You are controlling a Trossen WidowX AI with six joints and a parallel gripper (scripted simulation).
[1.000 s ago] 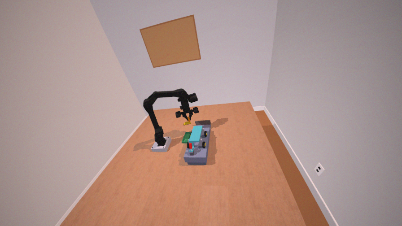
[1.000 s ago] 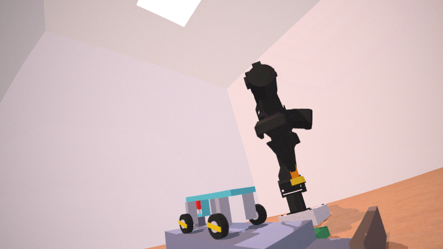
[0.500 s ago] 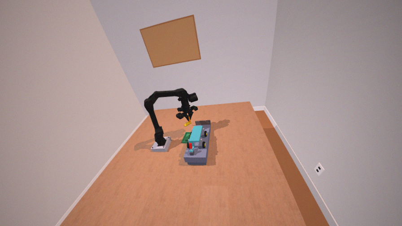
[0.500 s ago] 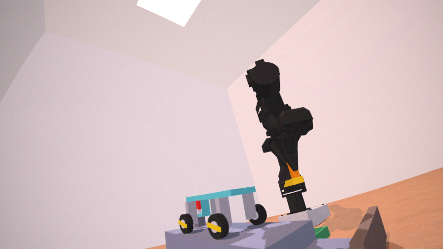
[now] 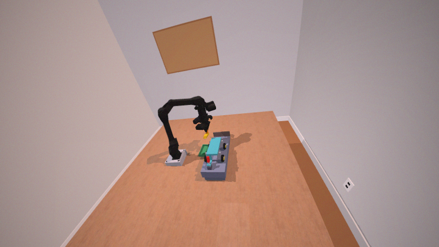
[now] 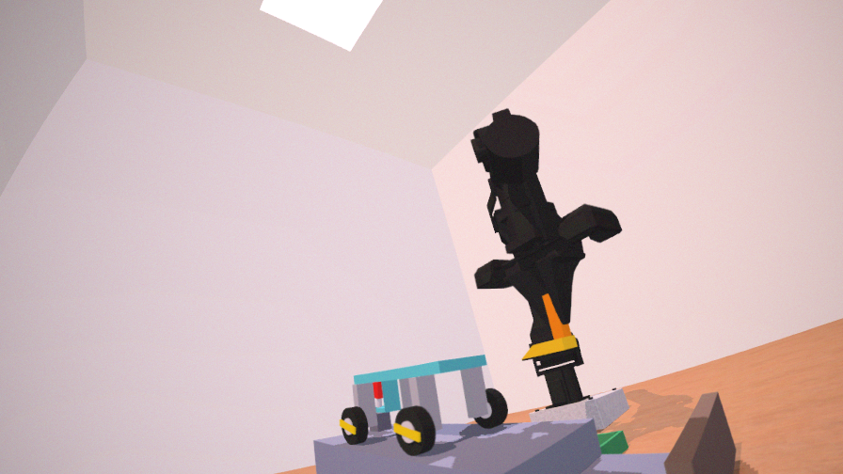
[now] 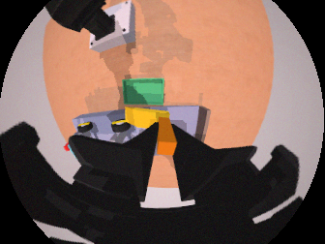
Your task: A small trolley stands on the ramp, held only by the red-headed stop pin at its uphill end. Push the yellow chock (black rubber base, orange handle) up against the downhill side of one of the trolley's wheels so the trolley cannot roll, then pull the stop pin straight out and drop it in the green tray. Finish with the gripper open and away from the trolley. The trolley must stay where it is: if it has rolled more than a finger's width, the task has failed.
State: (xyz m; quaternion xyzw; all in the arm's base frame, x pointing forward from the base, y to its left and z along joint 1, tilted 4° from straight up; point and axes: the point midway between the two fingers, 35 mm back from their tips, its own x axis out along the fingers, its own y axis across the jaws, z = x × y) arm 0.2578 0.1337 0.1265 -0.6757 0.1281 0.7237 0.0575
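My gripper tip is now 4 cm short of the red-headed stop pin, 28 cm to the left of it and 2 cm above it. Round my gripper tip: yellow chock 1 cm behind, 2 cm to the right, 1 cm below; brown wedge block 10 cm ahead, 10 cm to the left, 12 cm below; green tray 4 cm behind, 6 cm to the right, 16 cm below.
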